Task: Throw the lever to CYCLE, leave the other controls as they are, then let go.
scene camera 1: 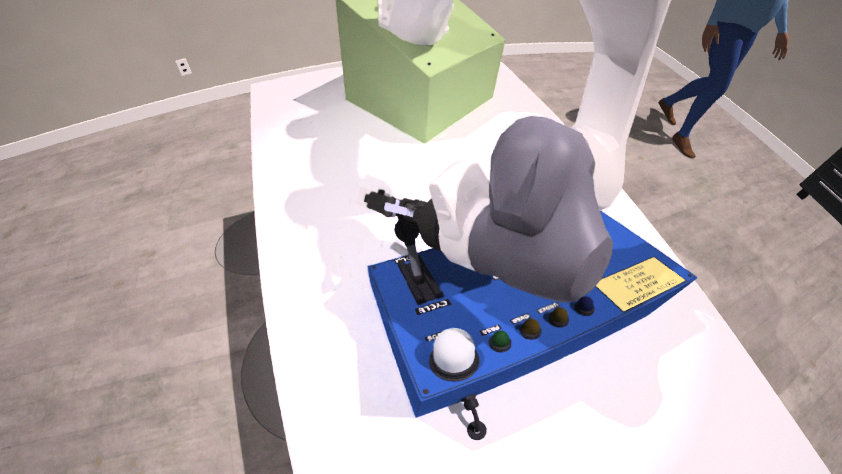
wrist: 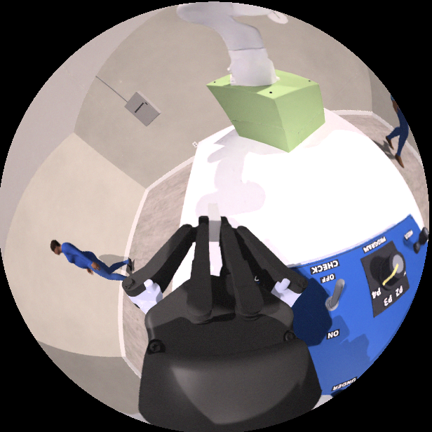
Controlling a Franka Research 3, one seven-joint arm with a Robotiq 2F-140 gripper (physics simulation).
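Observation:
The lever (scene camera 1: 414,259) is a grey shaft with a black ball knob, standing in a black slot at the left of the blue control panel (scene camera 1: 471,306) (wrist: 350,350). It leans toward the slot's far end, away from the CYCLE label (scene camera 1: 433,307). My gripper (scene camera 1: 372,199) (wrist: 211,211) is shut and empty. In the scene view it is right behind the knob, on the far side from CYCLE; whether it touches the knob I cannot tell. The lever does not show clearly in the wrist view.
The CHECK toggle (wrist: 336,294) and PROGRAM knob (wrist: 392,265) are beside the gripper in the wrist view. A white dome (scene camera 1: 453,350), a green button (scene camera 1: 500,339) and other small lamps line the near edge. A green block (scene camera 1: 412,88) (wrist: 285,115) stands at the table's far end.

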